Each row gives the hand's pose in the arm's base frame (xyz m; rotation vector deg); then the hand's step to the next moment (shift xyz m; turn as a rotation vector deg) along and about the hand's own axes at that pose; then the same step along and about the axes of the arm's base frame.
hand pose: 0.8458 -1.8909 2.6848 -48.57 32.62 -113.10
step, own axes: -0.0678 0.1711 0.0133 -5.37 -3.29 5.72
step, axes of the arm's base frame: 0.1292 -0.0280 -0.1287 4.47 5.93 4.15
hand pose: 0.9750 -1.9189 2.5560 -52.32 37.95 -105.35
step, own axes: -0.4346 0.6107 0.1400 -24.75 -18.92 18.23
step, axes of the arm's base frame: 0.5441 0.1403 -0.5155 12.07 29.28 17.31
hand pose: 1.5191 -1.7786 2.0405 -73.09 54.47 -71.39
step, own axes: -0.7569 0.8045 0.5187 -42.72 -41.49 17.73
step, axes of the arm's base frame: 0.5097 0.7273 -0.8369 6.21 49.49 37.05
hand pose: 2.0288 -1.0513 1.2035 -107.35 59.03 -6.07
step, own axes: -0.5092 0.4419 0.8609 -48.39 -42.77 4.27
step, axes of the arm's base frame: -0.1876 0.8733 -0.6308 -2.98 44.21 47.17
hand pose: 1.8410 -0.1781 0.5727 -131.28 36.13 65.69
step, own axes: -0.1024 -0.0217 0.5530 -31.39 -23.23 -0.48
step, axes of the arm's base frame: -0.3699 0.3743 -0.1995 -2.71 23.22 31.29
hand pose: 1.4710 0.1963 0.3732 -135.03 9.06 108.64
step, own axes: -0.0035 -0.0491 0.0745 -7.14 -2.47 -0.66
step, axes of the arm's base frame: -0.0652 0.0599 -0.0113 -0.51 2.42 7.17
